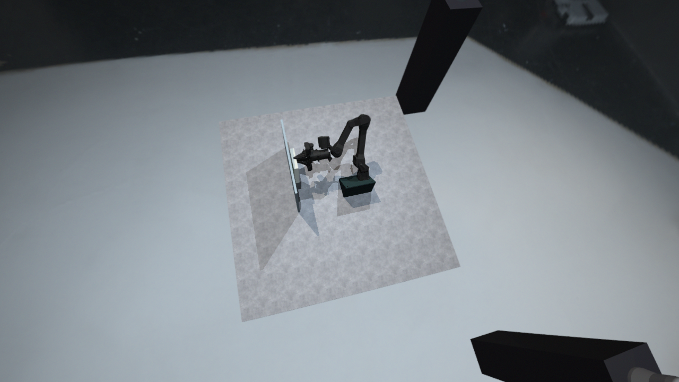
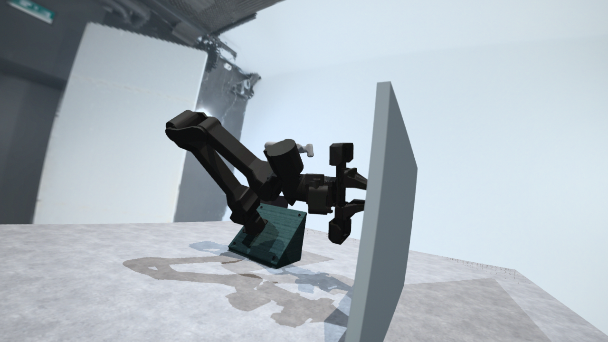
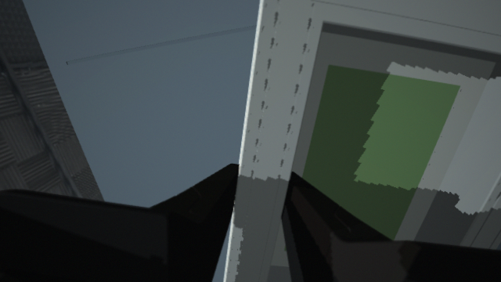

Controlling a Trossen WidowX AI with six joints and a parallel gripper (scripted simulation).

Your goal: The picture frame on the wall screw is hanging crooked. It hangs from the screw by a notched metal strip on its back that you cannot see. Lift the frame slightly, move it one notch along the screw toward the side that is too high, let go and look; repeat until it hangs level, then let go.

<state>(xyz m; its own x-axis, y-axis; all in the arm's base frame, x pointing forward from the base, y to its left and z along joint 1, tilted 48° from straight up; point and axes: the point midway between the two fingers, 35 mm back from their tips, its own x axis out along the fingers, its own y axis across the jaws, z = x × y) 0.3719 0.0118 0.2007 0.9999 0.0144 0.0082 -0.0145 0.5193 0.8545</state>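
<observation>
My gripper tip is now 10 mm short of the picture frame, 10 mm to the right of it and 50 mm above it. From my gripper tip the other things lie so: grey-blue wall panel: 20 mm ahead, 10 mm to the left, 60 mm below.
</observation>
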